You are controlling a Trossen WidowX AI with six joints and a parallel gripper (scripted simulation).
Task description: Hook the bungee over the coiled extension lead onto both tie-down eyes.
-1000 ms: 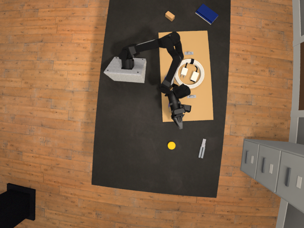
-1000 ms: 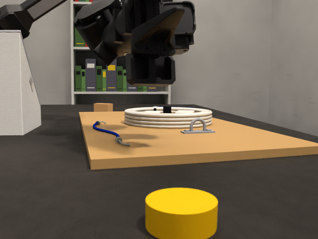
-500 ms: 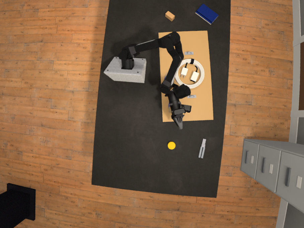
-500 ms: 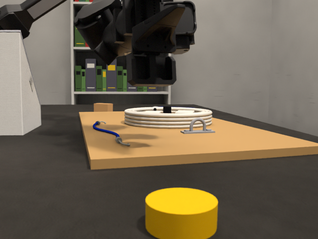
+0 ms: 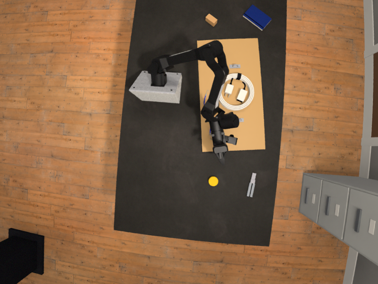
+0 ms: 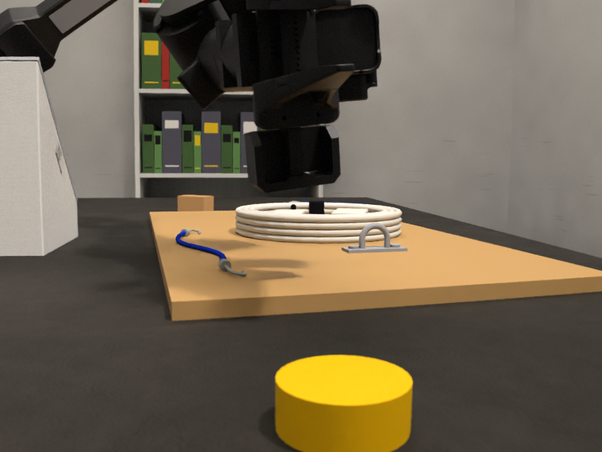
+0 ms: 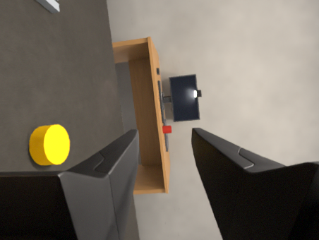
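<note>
Right now my hand is 34 cm to the right of the tan board, 16 cm above it and 4 cm short of it. The rest, counted from my hand: block 75 cm to the left, 15 cm below, 11 cm behind; yellow puck 16 cm below, 14 cm to the right, 1 cm behind; grey clip 20 cm ahead, 16 cm below, 13 cm to the right.
</note>
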